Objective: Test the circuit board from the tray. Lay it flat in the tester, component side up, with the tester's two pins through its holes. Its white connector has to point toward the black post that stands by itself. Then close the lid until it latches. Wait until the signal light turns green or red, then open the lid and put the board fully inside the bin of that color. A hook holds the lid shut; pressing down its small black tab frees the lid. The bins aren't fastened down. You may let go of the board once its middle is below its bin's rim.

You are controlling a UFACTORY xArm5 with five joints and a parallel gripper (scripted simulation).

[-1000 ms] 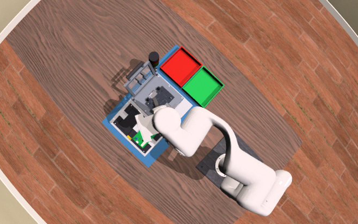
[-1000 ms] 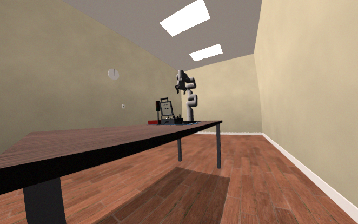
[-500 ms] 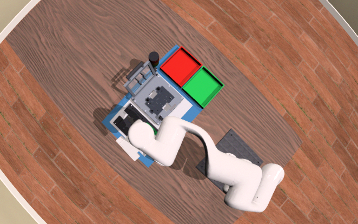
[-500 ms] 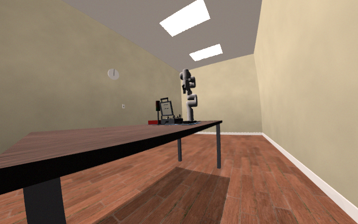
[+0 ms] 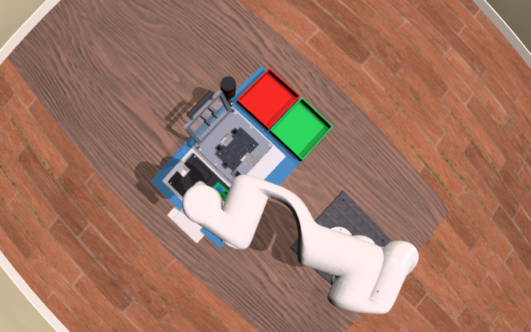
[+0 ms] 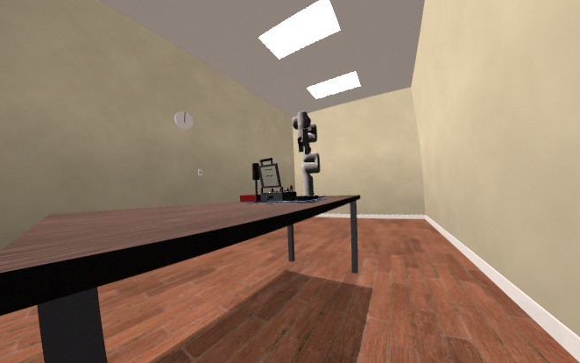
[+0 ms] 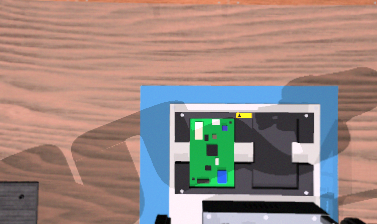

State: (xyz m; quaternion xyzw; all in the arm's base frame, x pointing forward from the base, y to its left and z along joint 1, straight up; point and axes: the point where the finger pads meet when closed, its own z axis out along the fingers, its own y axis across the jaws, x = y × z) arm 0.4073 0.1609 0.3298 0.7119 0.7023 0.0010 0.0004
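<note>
Right now my hand is 31 cm above the green circuit board. From my hand the other things lie so: green bin: 5 cm behind, 37 cm to the right, 32 cm below; tester lid: 18 cm ahead, 17 cm to the right, 15 cm below; red bin: 10 cm ahead, 37 cm to the right, 32 cm below.
</note>
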